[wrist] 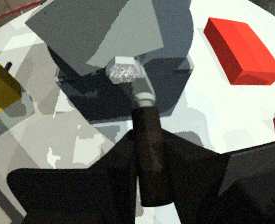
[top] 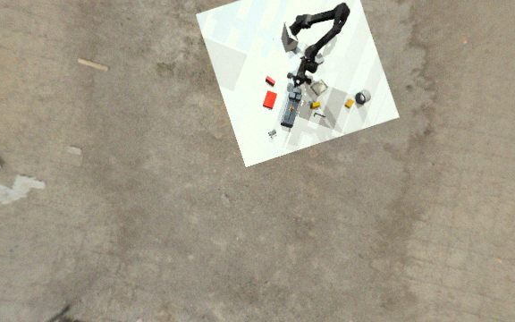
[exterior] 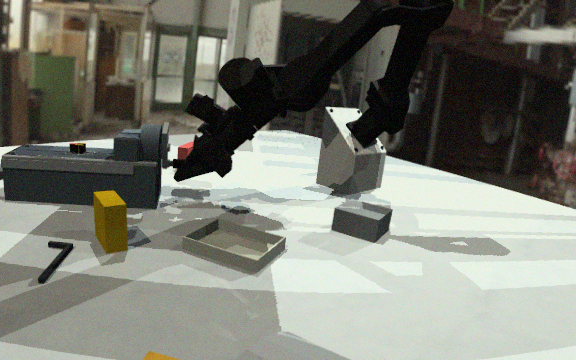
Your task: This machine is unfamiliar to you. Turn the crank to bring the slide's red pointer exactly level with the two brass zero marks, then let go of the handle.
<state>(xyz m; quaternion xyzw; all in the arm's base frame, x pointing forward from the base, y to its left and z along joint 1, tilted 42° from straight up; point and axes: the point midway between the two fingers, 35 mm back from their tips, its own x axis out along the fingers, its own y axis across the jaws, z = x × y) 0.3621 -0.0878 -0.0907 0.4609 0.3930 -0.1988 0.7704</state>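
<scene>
The dark crank handle lies 1 cm behind my gripper tip, 1 cm to the left of it and 3 cm above it. From my gripper tip the other things lie so: flat red block 2 cm behind, 21 cm to the right, 2 cm below; red pointer 14 cm ahead, 11 cm to the right, 5 cm above; yellow block 18 cm ahead, 9 cm to the left, 1 cm below.
</scene>
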